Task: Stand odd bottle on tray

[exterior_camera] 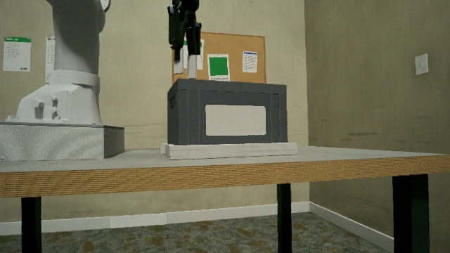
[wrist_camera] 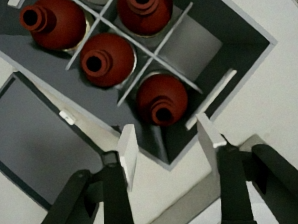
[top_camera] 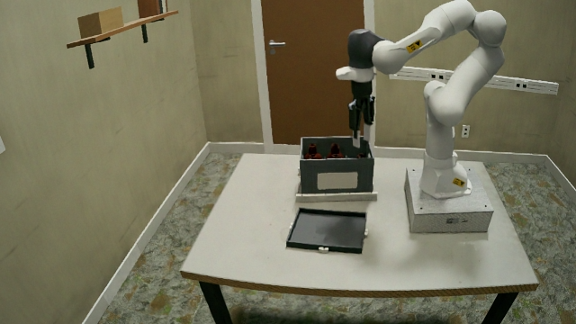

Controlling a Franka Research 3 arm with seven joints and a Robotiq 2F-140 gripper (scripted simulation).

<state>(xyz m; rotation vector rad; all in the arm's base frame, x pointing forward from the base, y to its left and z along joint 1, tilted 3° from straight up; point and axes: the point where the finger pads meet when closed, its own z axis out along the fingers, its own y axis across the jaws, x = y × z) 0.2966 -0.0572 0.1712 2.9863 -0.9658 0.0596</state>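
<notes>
My gripper is now 160 mm above the dark grey crate, 100 mm short of it and 30 mm to the left of it. The rest, counted from my hand: dark tray (260 mm to the left, 230 mm below, 90 mm ahead).
</notes>
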